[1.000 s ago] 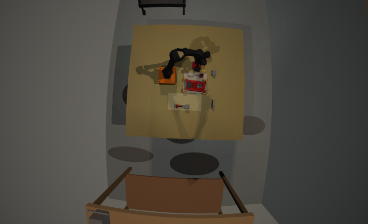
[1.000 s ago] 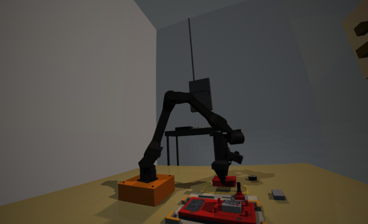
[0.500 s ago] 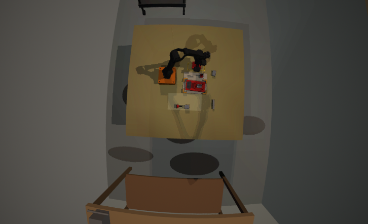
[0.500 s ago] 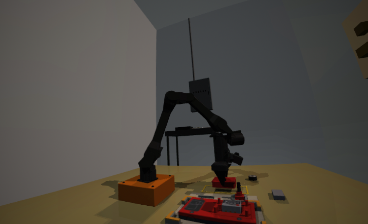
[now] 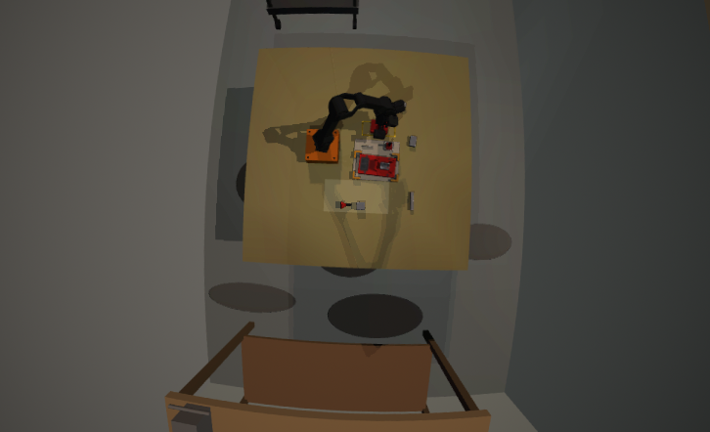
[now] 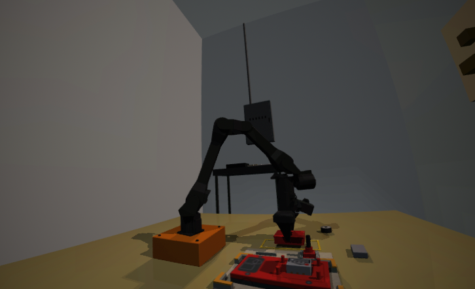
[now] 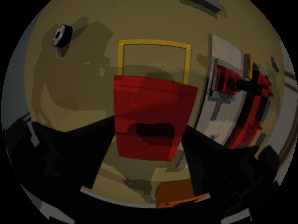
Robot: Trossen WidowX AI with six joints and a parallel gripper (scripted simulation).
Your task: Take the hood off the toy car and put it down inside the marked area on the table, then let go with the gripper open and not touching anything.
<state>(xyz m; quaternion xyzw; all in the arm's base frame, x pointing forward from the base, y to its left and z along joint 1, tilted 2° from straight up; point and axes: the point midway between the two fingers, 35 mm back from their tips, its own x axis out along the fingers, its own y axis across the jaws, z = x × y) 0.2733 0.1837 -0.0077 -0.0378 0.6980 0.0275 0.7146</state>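
The hood lies 1 cm above my gripper tip. The rest, counted from my gripper tip: small wheel (17 cm to the left, 10 cm ahead, 1 cm below).
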